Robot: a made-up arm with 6 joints. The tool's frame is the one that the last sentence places.
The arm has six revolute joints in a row. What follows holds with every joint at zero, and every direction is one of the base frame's.
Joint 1 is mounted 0.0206 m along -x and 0.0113 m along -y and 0.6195 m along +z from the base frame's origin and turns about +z.
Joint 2 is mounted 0.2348 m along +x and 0.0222 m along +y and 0.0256 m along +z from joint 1 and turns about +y.
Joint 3 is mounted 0.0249 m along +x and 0.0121 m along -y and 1.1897 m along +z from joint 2 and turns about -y.
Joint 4 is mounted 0.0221 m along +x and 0.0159 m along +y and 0.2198 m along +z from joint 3 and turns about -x.
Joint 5 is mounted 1.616 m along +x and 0.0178 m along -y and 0.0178 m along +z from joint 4 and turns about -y.
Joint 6 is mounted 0.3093 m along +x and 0.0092 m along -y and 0.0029 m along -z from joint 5 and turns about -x.
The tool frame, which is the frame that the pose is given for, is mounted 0.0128 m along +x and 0.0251 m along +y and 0.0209 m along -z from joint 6; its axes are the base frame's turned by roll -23.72, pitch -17.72 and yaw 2.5 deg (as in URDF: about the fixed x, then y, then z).
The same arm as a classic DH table. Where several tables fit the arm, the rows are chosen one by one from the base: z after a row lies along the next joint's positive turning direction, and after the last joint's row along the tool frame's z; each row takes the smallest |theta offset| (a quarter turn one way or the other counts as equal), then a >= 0, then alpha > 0; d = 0 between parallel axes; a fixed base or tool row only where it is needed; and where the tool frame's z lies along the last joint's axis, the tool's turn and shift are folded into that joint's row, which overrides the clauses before.
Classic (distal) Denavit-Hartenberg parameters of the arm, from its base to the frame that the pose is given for. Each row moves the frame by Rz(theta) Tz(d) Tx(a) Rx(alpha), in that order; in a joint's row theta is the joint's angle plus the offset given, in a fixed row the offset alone. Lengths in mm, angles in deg.
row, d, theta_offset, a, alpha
base (fixed), 0.0, 28.75, -23.5, 0.00
joint 1, 645.1, -28.75, 234.8, -90.00
joint 2, 0.0, -88.80, 1190.0, 180.00
joint 3, -26.0, 1.20, 219.8, -90.00
joint 4, -1638.1, 0.00, 17.8, 90.00
joint 5, 27.0, 0.00, -2.9, -90.00
joint 6, -319.4, -65.92, -31.4, -72.79
tool (fixed), -9.3, 85.05, 0.0, 0.00

